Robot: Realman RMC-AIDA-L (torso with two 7-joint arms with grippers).
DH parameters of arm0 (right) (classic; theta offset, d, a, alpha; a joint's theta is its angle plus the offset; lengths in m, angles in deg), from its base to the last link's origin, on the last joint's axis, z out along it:
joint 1: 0 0.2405 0 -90
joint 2: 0 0 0 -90
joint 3: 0 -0.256 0 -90
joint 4: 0 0 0 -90
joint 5: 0 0.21 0 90
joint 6: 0 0 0 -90
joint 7: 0 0.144 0 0
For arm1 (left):
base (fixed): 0 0 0 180
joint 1: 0 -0.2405 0 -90
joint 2: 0 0 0 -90
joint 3: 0 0.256 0 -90
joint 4: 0 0 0 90
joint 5: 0 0.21 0 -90
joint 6: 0 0 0 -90
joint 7: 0 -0.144 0 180
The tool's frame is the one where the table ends.
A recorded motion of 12 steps. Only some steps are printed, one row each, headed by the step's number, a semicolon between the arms.
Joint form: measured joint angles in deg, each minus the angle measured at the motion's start. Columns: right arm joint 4, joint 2, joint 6, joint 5, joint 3, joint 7, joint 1; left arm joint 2, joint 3, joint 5, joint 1, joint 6, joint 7, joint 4.
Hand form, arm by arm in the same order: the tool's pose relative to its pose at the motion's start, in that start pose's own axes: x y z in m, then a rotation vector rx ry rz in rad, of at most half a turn. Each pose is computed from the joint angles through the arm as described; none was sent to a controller.
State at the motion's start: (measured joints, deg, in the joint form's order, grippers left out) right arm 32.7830 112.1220 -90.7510 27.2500 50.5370 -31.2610 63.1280; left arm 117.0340 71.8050 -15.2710 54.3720 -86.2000 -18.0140 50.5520
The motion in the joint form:
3: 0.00 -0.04 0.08 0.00 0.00 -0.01 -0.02; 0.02 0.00 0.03 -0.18 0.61 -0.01 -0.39
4: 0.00 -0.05 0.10 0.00 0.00 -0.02 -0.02; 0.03 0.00 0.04 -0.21 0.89 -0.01 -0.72
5: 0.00 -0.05 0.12 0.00 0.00 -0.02 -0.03; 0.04 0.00 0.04 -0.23 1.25 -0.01 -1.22
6: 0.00 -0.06 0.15 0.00 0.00 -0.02 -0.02; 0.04 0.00 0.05 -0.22 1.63 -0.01 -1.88
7: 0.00 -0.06 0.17 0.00 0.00 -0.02 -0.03; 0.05 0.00 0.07 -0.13 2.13 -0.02 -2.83
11: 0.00 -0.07 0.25 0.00 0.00 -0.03 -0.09; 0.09 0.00 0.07 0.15 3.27 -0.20 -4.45
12: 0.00 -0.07 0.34 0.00 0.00 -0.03 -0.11; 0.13 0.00 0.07 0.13 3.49 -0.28 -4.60
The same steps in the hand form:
3: -0.0001 -0.0004 -0.0002 0.0012 -0.0015 0.0004; -0.0008 -0.0009 0.0022 0.0008 0.0016 -0.0037
4: -0.0001 -0.0005 -0.0003 0.0015 -0.0019 0.0002; -0.0012 -0.0012 0.0035 0.0006 0.0005 -0.0055
5: -0.0001 -0.0006 -0.0003 0.0017 -0.0021 0.0004; -0.0020 -0.0015 0.0054 -0.0001 -0.0018 -0.0080
6: -0.0003 -0.0006 -0.0004 0.0021 -0.0027 0.0003; -0.0029 -0.0019 0.0077 -0.0010 -0.0061 -0.0109
7: -0.0003 -0.0007 -0.0003 0.0023 -0.0029 0.0005; -0.0041 -0.0021 0.0107 -0.0023 -0.0123 -0.0137
11: -0.0001 -0.0011 -0.0003 0.0030 -0.0039 0.0013; -0.0046 -0.0020 0.0153 -0.0033 -0.0166 -0.0141
12: -0.0002 -0.0013 -0.0002 0.0037 -0.0052 0.0017; -0.0046 -0.0020 0.0161 -0.0035 -0.0158 -0.0133

